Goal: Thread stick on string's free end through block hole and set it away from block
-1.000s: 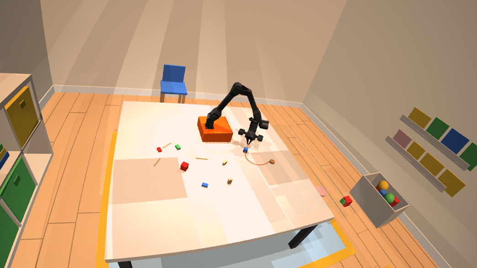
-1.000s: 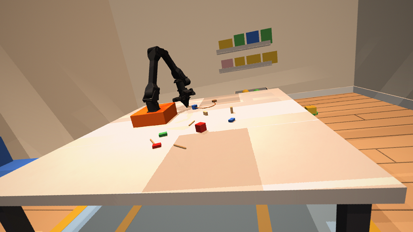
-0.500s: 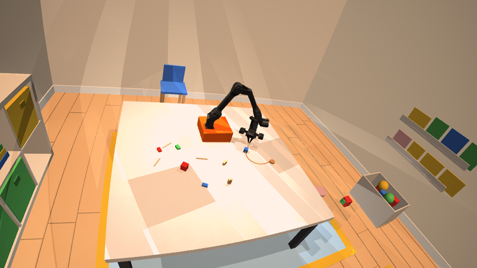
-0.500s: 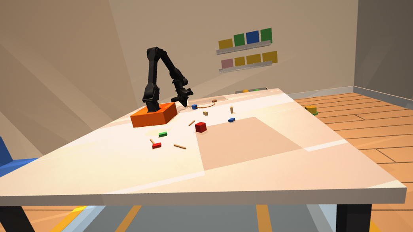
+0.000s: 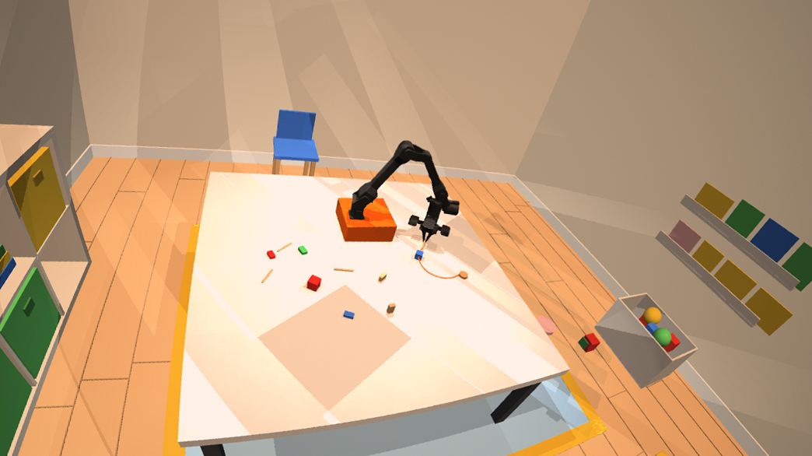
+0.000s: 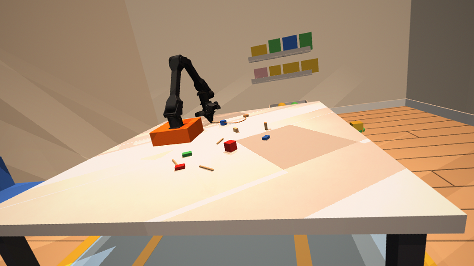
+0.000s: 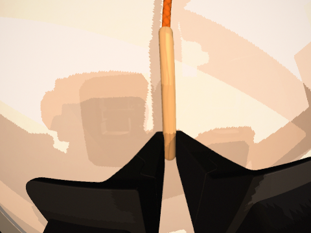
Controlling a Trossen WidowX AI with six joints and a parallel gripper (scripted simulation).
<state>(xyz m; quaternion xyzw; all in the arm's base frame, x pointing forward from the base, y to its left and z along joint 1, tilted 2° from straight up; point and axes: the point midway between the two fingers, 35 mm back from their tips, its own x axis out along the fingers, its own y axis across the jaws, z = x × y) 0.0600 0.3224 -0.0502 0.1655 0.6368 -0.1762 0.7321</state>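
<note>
My gripper tip is now 40 mm short of the thin wooden stick, 20 mm to the left of it and 10 mm below it. Round my gripper tip: blue cube: 110 mm ahead, 60 mm to the right, 10 mm above; round wooden button: 210 mm ahead, 120 mm to the left; green piece: 550 mm to the right, 100 mm ahead.
</note>
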